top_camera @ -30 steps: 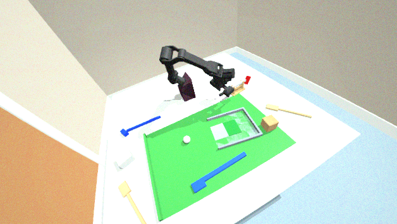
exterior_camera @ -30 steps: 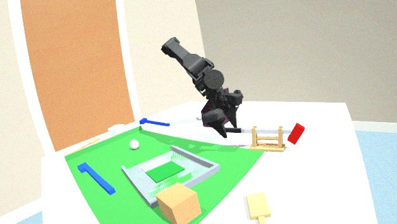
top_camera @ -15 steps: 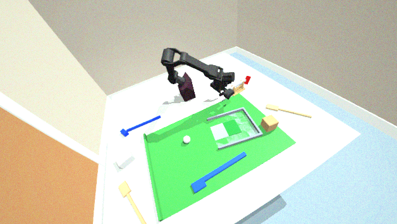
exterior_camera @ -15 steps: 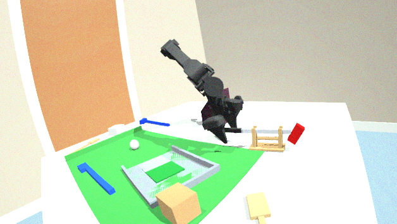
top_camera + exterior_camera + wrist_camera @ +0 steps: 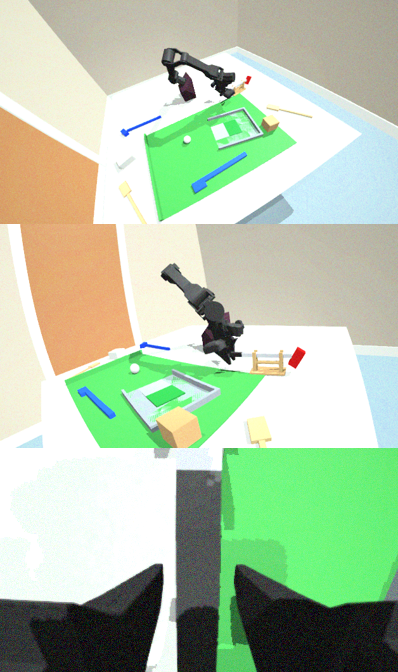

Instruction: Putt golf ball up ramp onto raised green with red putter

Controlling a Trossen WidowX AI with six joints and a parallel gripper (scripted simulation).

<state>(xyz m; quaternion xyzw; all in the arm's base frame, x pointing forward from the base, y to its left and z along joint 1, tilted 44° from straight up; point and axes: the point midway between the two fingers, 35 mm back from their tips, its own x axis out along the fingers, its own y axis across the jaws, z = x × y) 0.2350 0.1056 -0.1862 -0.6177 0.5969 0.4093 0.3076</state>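
My gripper tip is now 2 cm past the wooden stand and 13 cm to the right of it. Also, from my gripper tip: grey frame (24 cm ahead, 7 cm to the right, 3 cm below); then tan cube (34 cm ahead, 8 cm to the left); then green mat (25 cm ahead, 24 cm to the right, 3 cm below).
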